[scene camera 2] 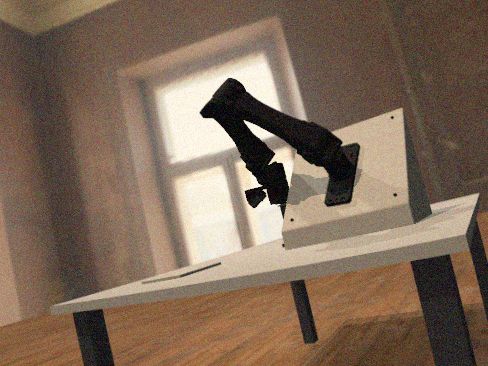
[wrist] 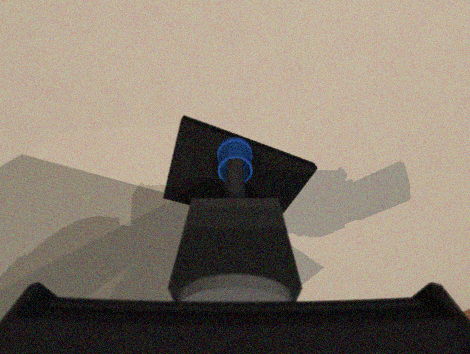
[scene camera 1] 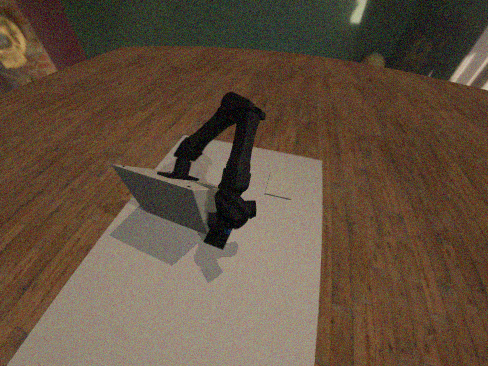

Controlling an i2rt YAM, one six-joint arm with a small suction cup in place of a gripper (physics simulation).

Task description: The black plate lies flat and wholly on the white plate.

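Frame: origin at the arm's base, x left, y back, z up, level; metres.
Where they show: hand, its tool point: (wrist: 235,147) (scene camera 1: 227,232); arm's base, origin of its link: (scene camera 2: 343,174) (scene camera 1: 179,177).
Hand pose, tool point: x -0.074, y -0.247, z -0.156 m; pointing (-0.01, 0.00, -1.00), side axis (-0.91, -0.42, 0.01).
Note:
Things, the pixels of their centre, and the offset from my tool point. Level surfaces: height alone.
- black plate, middle of its body: (wrist: 236,181) (scene camera 1: 219,232) dy +0.030, dx -0.014, dz +0.005 m
- white plate, middle of its body: (scene camera 2: 182,272) (scene camera 1: 280,183) dy -0.131, dx +0.348, dz +0.004 m
- white table top, height of its surface: dz +0.000 m
The black plate (scene camera 1: 215,239) (wrist: 200,165) lies low over the white table top, close to the right-hand corner of the sloped block in scene camera 1. My blue suction cup (scene camera 1: 228,231) (wrist: 235,150) is down on the plate's upper face and appears to touch it; in scene camera 2 the cup is hidden behind the arm and block. No clear gap shows under the black plate. The white plate (scene camera 1: 279,186) (scene camera 2: 181,271) lies flat on the table, farther back and to the right in scene camera 1. Its dark edge line shows. The two plates are well apart.
A large sloped white block (scene camera 1: 165,200) (scene camera 2: 382,155) carries the arm's base and stands beside the black plate. The white table top (scene camera 1: 250,310) (scene camera 2: 260,257) has dark legs. Shadows of the block and arm fall around the black plate.

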